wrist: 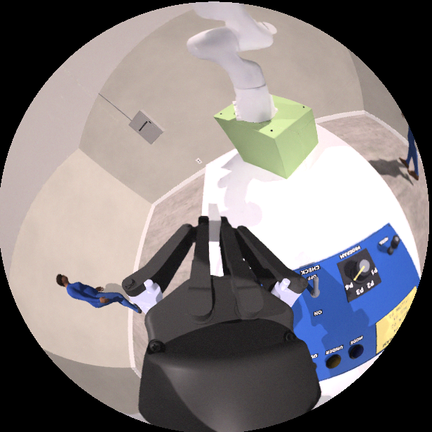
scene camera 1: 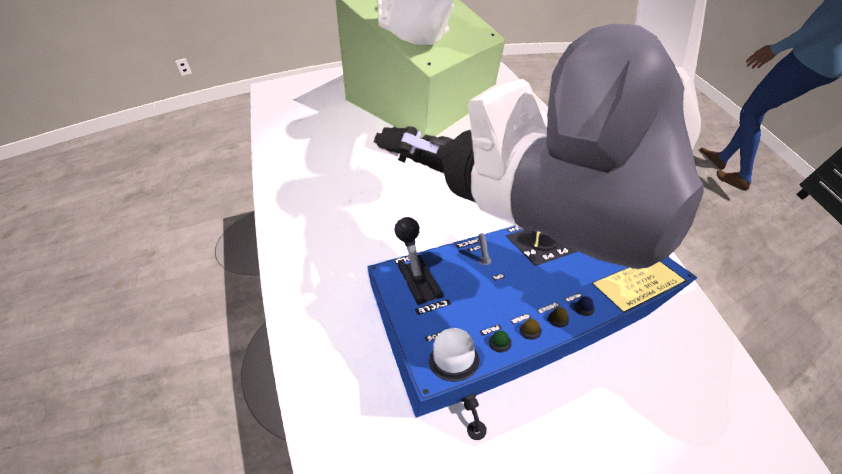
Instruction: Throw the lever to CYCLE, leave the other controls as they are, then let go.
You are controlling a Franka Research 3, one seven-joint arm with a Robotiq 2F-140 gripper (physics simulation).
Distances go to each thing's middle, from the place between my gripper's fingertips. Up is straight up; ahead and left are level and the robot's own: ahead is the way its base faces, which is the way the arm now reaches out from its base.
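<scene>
The lever (scene camera 1: 407,229) is 130 mm below my hand, 120 mm ahead of it and 30 mm to the left of it. Going by their middles, it is the nearest to my hand of the things named here, the lever and the blue control panel (scene camera 1: 474,324). That panel I find 220 mm to the left of my hand and 240 mm ahead of it, and it is 150 mm below my hand.
</scene>
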